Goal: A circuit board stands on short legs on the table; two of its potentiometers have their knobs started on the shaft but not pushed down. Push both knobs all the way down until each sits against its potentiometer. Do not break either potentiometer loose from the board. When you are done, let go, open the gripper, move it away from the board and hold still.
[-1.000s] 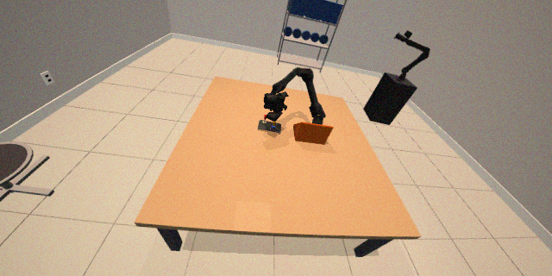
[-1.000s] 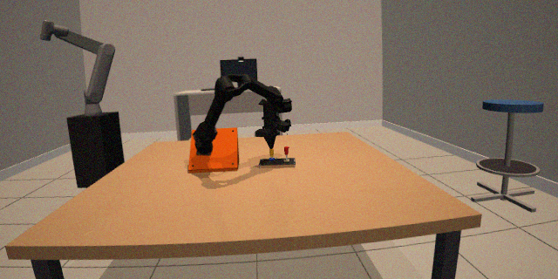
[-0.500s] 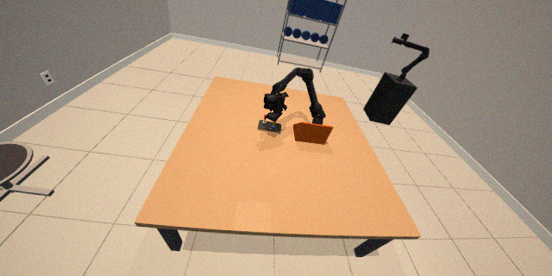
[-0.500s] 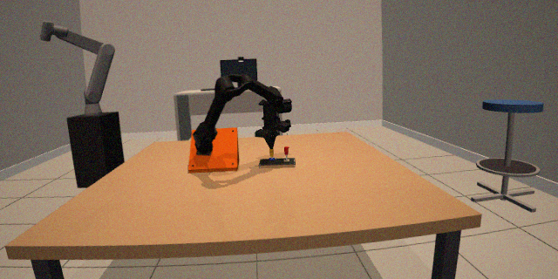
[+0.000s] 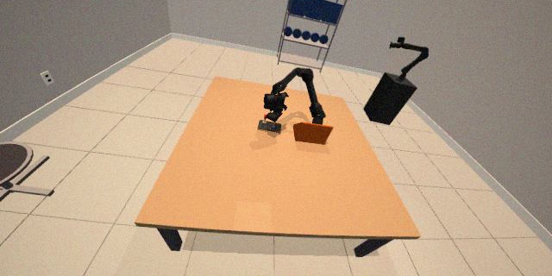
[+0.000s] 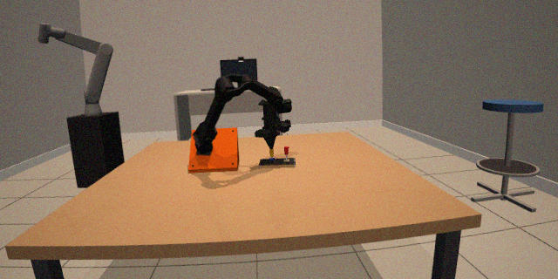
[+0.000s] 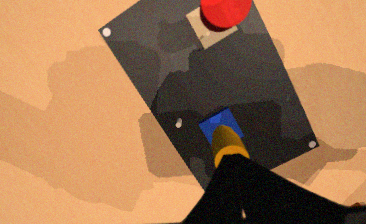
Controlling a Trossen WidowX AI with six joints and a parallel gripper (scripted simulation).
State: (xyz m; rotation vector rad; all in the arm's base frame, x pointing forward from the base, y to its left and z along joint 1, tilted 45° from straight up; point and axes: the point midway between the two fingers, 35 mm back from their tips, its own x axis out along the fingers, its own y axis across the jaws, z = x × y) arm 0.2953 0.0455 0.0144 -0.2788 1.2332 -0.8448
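The yellow knob lies 20 mm below my gripper tip. The rest, counted from my gripper tip: red knob: 70 mm ahead, 30 mm to the right.
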